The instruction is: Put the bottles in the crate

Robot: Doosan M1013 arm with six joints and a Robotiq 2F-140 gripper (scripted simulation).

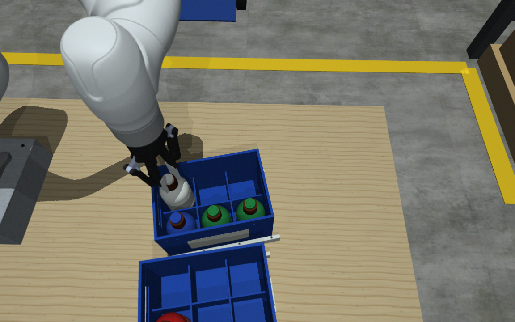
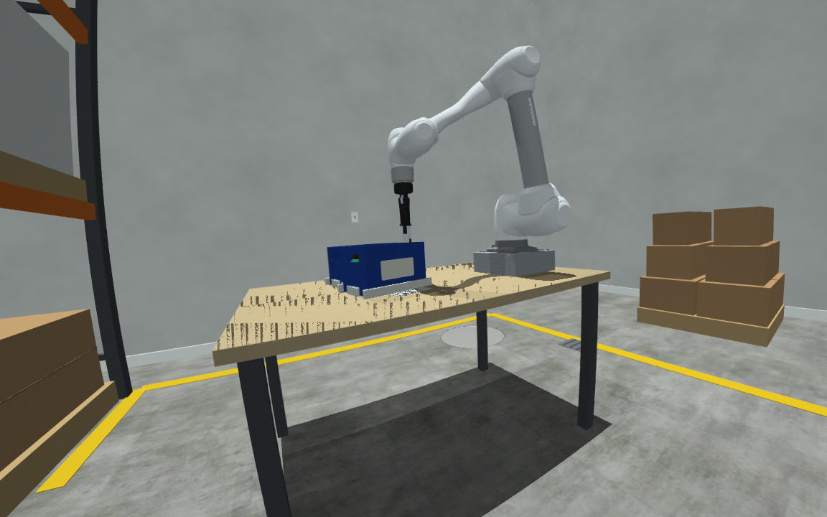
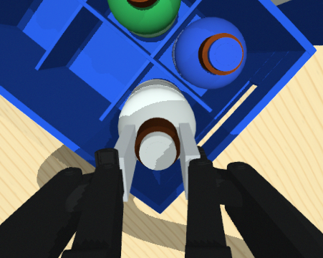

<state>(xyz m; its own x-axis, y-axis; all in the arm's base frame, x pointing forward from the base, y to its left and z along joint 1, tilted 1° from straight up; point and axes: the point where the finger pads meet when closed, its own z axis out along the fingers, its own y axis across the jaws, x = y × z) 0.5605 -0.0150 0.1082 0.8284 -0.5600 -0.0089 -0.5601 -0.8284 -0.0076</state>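
My hand is 80 mm above the white bottle. Also, from my hand: pick list (210 mm below, 110 mm to the left, 50 mm ahead); then blue bottle (120 mm below, 80 mm to the right, 20 mm ahead); then red bottle (310 mm to the right, 120 mm below, 30 mm ahead).
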